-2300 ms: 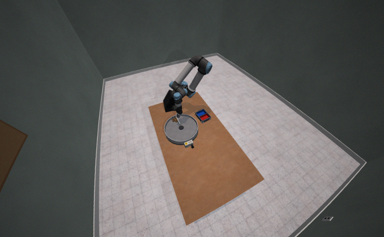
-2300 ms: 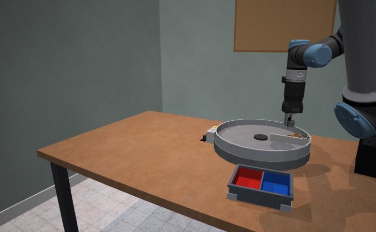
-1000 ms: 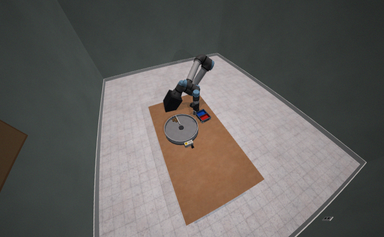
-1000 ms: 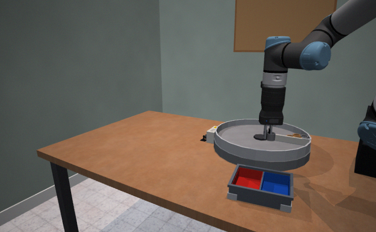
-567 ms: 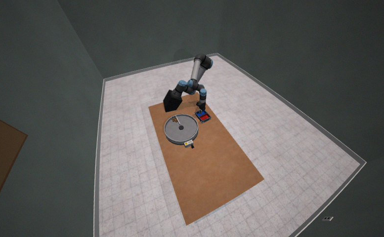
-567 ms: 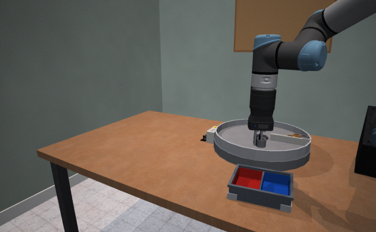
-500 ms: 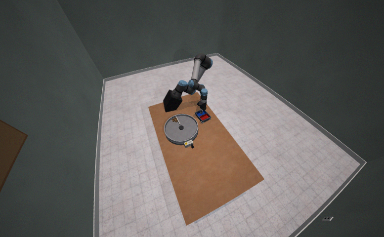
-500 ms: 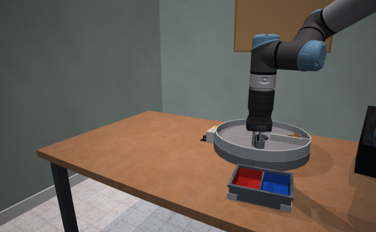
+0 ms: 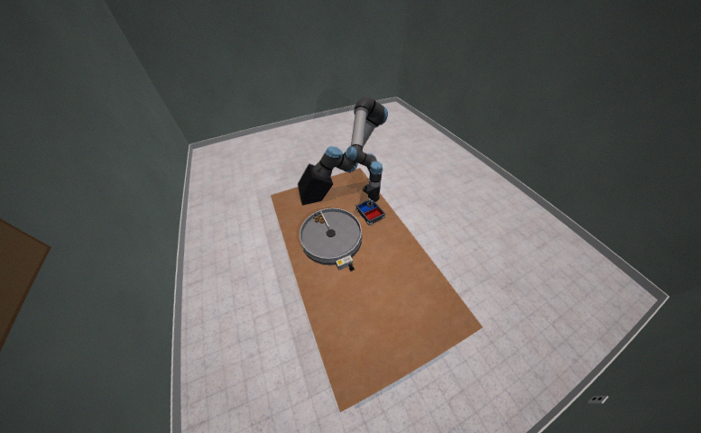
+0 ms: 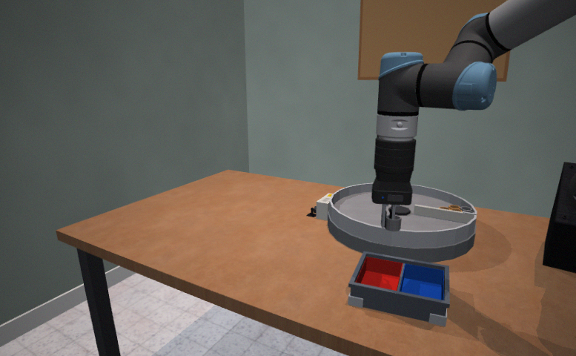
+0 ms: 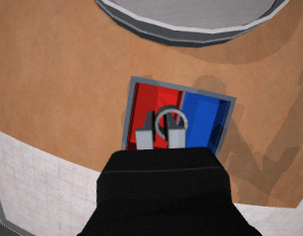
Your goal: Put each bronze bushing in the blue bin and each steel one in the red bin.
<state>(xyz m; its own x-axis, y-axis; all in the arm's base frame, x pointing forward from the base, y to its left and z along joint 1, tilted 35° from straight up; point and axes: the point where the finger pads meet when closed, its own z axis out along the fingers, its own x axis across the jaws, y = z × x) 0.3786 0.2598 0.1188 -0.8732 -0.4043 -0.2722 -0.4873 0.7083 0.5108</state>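
Right now the bin is 50 mm behind my hand, 20 mm to the left of it and 130 mm below it. The rest, counted from my hand: grey turntable 90 mm ahead, 320 mm to the right, 100 mm below.
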